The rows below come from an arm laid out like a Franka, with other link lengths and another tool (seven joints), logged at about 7 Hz.
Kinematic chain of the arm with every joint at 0, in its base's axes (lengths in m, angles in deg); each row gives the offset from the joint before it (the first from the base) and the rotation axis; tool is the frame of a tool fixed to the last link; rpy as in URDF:
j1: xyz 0 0 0.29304 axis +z
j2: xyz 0 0 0 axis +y
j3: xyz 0 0 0.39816 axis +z
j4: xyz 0.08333 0 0 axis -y
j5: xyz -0.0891 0 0.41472 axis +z
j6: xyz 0 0 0 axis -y
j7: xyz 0.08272 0 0 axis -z
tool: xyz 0.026 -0.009 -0.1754 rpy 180 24.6 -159.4
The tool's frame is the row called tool.
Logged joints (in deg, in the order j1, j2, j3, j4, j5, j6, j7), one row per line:
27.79 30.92 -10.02 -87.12 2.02 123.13 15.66
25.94 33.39 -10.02 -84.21 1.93 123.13 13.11
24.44 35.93 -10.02 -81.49 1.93 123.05 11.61
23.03 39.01 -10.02 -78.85 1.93 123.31 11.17
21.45 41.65 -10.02 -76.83 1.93 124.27 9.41
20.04 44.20 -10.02 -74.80 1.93 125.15 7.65
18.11 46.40 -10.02 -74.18 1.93 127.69 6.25
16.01 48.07 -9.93 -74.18 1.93 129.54 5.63
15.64 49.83 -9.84 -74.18 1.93 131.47 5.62
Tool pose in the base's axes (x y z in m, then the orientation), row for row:
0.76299 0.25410 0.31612 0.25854 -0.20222 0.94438 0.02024
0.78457 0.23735 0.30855 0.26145 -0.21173 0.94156 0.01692
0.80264 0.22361 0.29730 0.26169 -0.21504 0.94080 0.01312
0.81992 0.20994 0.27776 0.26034 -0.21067 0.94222 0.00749
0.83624 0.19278 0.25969 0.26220 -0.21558 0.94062 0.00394
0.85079 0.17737 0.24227 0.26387 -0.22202 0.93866 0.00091
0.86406 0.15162 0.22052 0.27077 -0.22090 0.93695 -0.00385
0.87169 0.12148 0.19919 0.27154 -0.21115 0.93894 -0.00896
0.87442 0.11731 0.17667 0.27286 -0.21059 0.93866 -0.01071
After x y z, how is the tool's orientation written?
As a quaternion, w x y z.
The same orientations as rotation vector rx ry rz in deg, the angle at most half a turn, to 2 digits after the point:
-31.41 146.68 3.14
-32.84 146.02 2.62
-33.34 145.88 2.03
-32.69 146.20 1.16
-33.42 145.82 0.61
-34.39 145.39 0.14
-34.09 144.61 -0.59
-32.58 144.86 -1.38
-32.47 144.72 -1.65

